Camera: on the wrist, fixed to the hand. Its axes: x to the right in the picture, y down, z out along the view.
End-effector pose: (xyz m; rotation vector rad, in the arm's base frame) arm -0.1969 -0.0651 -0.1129 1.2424 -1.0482 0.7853
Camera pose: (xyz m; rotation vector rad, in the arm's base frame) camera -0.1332 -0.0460 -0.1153 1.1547 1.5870 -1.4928
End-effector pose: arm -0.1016 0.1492 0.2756 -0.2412 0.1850 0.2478
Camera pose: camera -0.0737 0.0929 0.2537 -0.1654 -0.1491 -2.9445
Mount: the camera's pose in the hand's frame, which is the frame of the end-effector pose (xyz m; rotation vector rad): 0.0188 -0.0557 -0.0312 -0.1286 -0.2095 3.0763
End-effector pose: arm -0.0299 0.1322 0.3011 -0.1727 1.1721 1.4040
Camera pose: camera -0.0057 0.1086 0.2438 -1.2251 -0.0520 -1.5289
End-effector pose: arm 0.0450 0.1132 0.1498 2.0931 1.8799 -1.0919
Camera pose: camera 0.0071 0.1574 0.1820 1.5243 -1.6490 0.0761
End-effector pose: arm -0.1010 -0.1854 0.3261 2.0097 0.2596 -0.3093
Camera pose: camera -0.0976 -0.1321 0.2864 0.2838 -2.4284 1.3001
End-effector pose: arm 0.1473 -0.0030 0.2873 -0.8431 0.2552 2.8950
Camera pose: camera 0.1566 0.0467 0.2440 -0.2813 -0.4786 -0.2160
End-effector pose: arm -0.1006 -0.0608 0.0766 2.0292 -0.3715 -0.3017
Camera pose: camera -0.0645 -0.0180 0.0406 -0.4549 -2.4838 1.2418
